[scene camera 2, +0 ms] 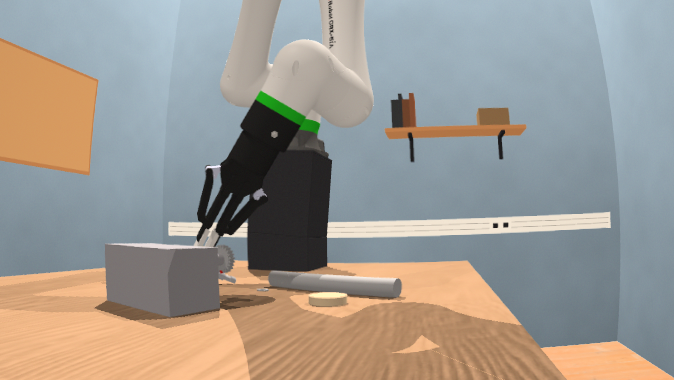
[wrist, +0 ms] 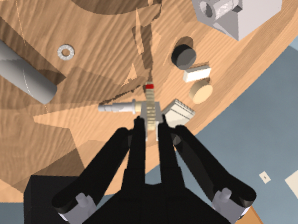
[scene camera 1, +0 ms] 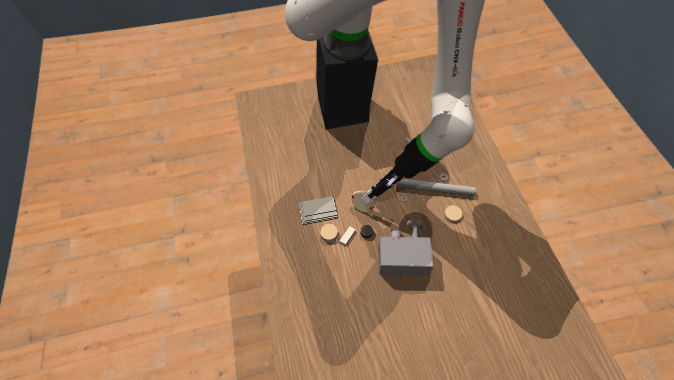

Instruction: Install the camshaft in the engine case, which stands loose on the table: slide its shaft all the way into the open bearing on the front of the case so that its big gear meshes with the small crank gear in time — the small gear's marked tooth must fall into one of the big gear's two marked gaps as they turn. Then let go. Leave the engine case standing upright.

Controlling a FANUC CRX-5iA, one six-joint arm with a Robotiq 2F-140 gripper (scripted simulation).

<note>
In view: my gripper (scene camera 2: 197, 258), a grey rod (scene camera 2: 368, 286) and a grey engine case (scene camera 2: 171, 281).
The grey engine case also shows in scene camera 1 (scene camera 1: 398, 255). My gripper is seen too in the wrist view (wrist: 150, 109) and in scene camera 1 (scene camera 1: 365, 199).
</note>
